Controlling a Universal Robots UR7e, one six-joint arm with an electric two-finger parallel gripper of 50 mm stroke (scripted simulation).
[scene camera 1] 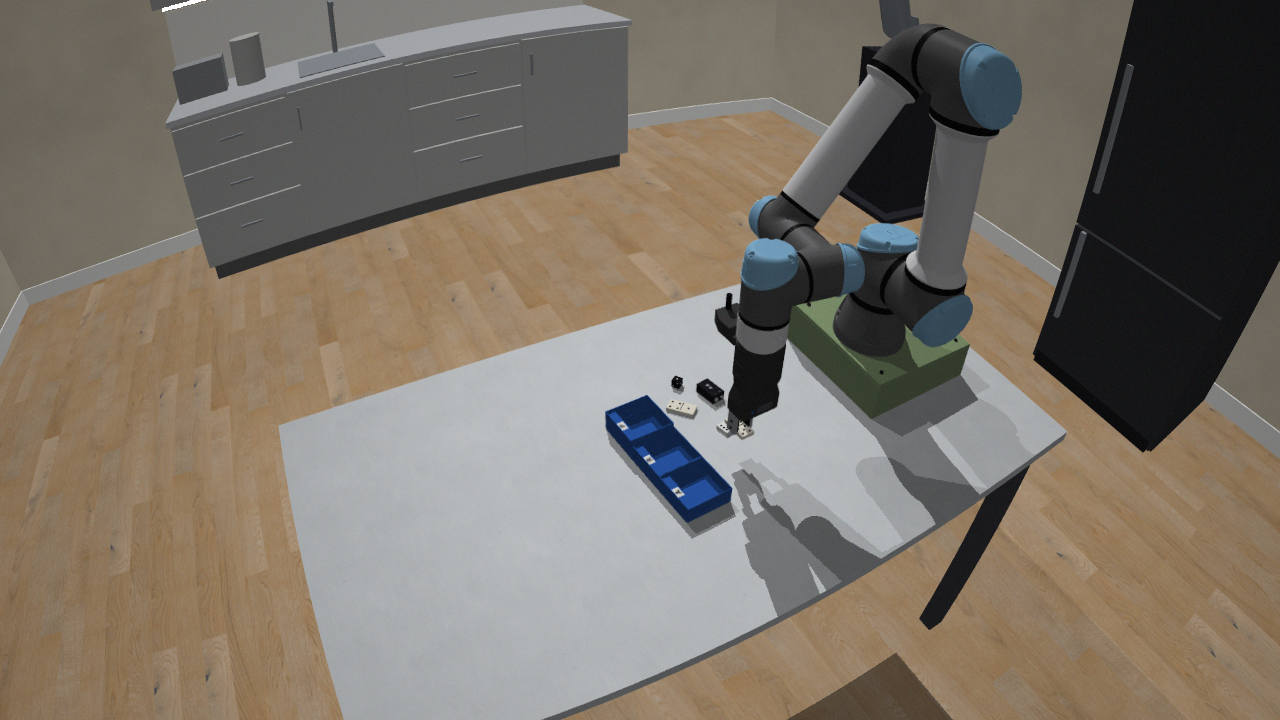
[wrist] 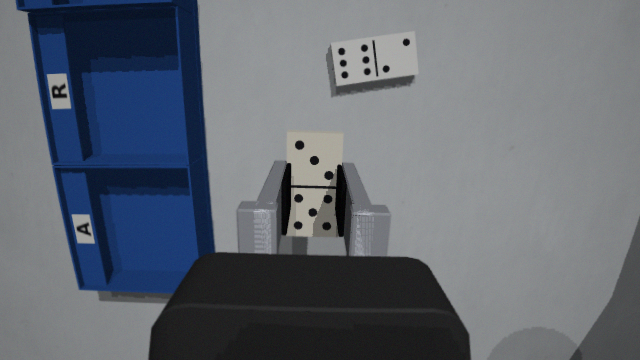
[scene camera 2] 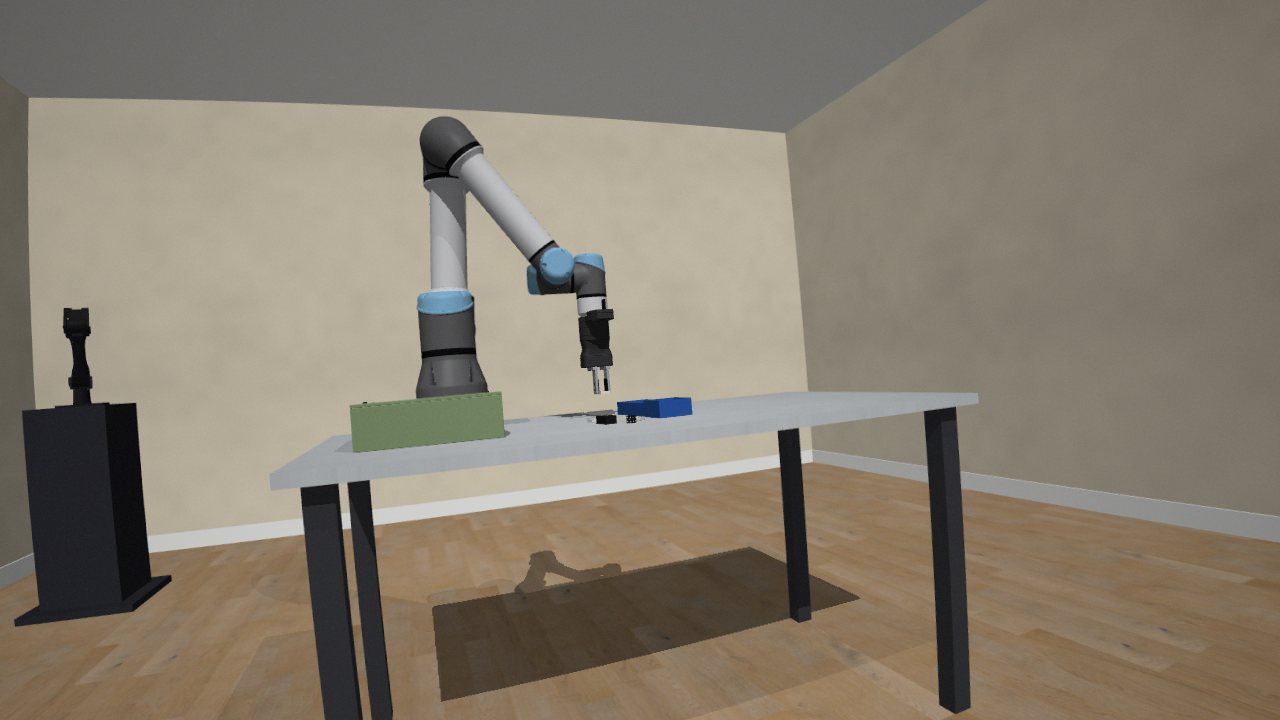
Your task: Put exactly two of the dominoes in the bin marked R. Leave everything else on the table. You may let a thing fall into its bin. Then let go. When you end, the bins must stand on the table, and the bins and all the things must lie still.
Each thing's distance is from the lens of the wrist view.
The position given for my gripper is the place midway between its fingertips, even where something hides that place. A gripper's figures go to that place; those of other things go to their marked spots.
my gripper (wrist: 313, 183): 0.16 m
blue bin row (wrist: 126, 79): 0.24 m
